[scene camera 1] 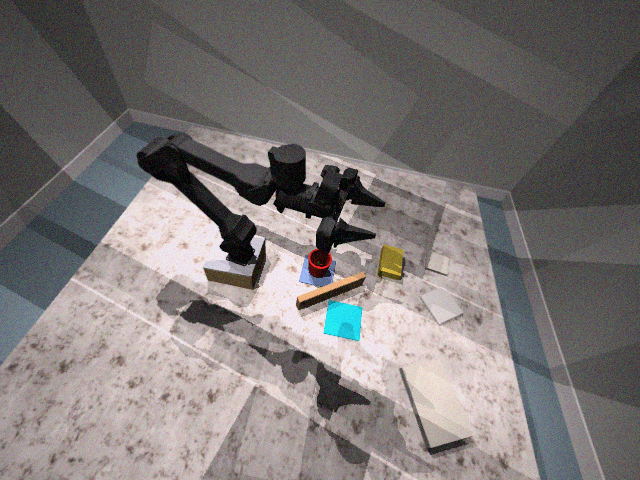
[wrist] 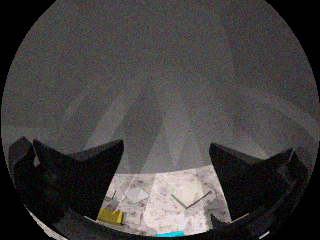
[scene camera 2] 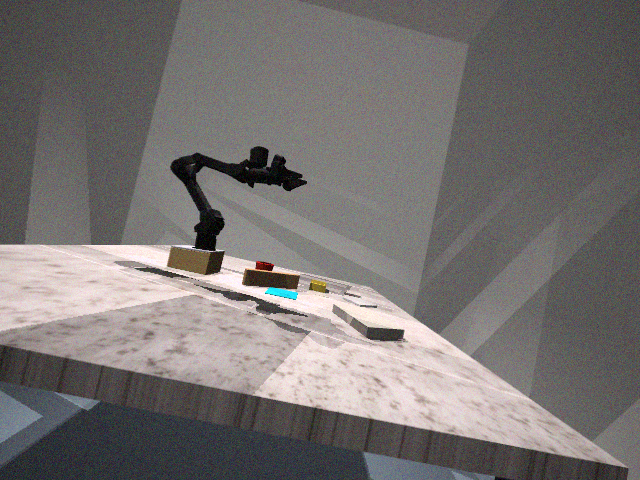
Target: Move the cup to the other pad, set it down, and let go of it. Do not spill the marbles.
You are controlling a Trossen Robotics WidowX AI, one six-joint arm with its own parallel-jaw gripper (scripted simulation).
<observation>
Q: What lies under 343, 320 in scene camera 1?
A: A cyan pad.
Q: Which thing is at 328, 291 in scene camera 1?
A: A wooden bar.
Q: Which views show my gripper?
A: Scene camera 1, the wrist view and scene camera 2: all of them.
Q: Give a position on a wooden bar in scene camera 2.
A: At 252, 277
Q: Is my gripper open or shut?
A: Open.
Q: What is my gripper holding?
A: Nothing.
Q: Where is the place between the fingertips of my gripper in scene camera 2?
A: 304, 179
</observation>
